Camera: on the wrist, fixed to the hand. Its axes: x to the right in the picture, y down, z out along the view.
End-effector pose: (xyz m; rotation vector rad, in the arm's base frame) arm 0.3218 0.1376 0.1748 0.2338 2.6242 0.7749
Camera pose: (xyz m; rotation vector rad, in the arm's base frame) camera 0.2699 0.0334 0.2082 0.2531 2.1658 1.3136
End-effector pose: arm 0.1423 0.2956 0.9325 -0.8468 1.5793 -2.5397
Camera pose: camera 0.1073 0.4075 0.9630 -1.0169 2.1465 -1.9602
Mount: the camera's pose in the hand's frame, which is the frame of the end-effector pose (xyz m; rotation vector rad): 0.0088 -0.0709 -0.0978 -0.4919 -0.2034 0.0745
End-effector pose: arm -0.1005 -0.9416 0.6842 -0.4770 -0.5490 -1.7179
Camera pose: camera -0.1739 -0.9940 0.6033 -1.0174 -0.2400 -1.7397
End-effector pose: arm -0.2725 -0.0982 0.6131 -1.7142 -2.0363 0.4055
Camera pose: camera -0.2840 -0.1086 0.7332 2.0683 2.3207 -0.1025
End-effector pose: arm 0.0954 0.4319 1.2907 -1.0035 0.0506 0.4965
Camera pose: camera 0.1511 0.3243 1.2913 -1.4288 -0.2270 0.6960
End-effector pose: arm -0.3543 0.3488 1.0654 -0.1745 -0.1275 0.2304
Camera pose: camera -0.3163 0.2676 0.9840 -0.6464 -0.3804 0.2882
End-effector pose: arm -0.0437 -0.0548 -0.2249 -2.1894 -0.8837 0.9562
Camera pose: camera 0.0138 -0.0288 -0.1215 -2.5789 -1.2476 1.1020
